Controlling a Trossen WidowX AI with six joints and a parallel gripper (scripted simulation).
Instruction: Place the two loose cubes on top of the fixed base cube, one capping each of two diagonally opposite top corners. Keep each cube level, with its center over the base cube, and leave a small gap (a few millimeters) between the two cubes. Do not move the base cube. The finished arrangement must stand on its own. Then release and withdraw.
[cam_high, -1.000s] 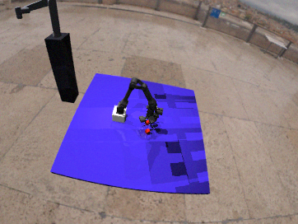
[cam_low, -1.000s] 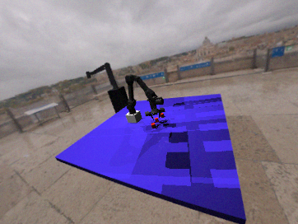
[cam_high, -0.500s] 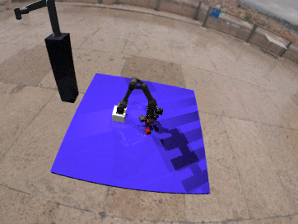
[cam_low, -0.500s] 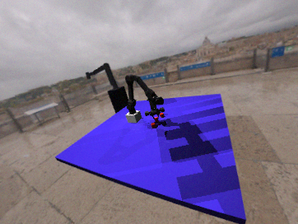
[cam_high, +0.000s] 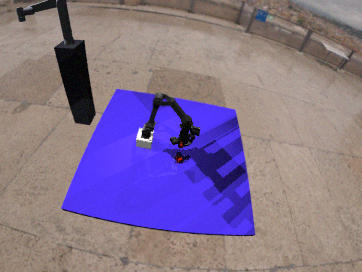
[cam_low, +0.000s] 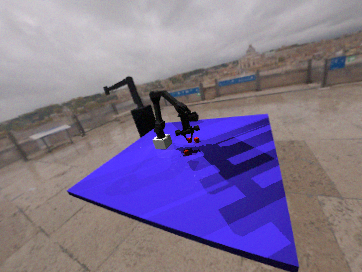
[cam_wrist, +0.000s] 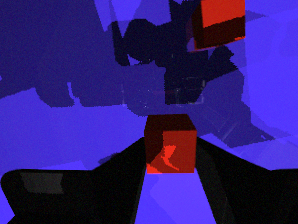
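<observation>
Now: gripper tip 10 cm to the left of the red cube and 5 cm above it.
</observation>
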